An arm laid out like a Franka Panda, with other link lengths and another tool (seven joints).
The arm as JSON. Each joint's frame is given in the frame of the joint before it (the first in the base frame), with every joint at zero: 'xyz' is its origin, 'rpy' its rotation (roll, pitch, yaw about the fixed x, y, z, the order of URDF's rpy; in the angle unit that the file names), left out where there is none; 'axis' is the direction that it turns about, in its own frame. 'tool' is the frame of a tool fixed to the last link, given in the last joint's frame.
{
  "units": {
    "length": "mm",
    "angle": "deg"
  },
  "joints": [
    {
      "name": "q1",
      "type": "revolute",
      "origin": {
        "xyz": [
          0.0,
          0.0,
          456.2
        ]
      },
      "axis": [
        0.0,
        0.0,
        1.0
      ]
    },
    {
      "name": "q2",
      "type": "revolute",
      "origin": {
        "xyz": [
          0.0,
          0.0,
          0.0
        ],
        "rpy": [
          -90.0,
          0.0,
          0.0
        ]
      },
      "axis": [
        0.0,
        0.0,
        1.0
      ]
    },
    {
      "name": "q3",
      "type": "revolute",
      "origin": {
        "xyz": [
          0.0,
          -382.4,
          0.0
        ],
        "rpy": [
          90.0,
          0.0,
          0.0
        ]
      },
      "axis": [
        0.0,
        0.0,
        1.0
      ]
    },
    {
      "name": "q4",
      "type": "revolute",
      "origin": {
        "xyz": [
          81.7,
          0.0,
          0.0
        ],
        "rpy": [
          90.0,
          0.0,
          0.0
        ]
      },
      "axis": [
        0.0,
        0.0,
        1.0
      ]
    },
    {
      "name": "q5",
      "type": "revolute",
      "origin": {
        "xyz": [
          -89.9,
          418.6,
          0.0
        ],
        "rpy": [
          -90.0,
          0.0,
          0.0
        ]
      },
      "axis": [
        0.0,
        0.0,
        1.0
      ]
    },
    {
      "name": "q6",
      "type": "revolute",
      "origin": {
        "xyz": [
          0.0,
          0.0,
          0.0
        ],
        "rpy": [
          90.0,
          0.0,
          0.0
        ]
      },
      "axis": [
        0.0,
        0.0,
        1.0
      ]
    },
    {
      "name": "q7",
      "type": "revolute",
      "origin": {
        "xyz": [
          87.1,
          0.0,
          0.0
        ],
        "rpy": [
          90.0,
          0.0,
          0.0
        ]
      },
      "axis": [
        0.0,
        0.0,
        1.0
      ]
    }
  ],
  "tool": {
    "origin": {
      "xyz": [
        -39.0,
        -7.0,
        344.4
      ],
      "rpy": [
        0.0,
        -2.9,
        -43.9
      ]
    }
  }
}
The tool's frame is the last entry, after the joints.
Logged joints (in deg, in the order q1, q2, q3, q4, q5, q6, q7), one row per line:
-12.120 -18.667 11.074 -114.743 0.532 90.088 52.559
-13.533 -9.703 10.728 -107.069 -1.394 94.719 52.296
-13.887 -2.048 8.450 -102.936 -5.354 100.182 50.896
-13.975 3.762 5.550 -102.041 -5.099 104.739 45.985
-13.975 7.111 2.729 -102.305 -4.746 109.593 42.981
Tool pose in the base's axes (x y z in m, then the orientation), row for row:
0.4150 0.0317 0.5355 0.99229 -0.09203 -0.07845 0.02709
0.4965 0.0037 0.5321 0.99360 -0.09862 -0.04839 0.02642
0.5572 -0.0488 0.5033 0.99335 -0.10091 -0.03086 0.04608
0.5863 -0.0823 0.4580 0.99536 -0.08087 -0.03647 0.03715
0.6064 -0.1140 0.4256 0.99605 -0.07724 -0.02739 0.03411
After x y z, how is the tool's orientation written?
As a quaternion, x y z w.
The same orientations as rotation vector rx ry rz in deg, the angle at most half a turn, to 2 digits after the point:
175.60 -16.29 -13.88
175.90 -17.46 -8.57
173.74 -17.65 -5.40
175.05 -14.22 -6.41
175.50 -13.61 -4.83

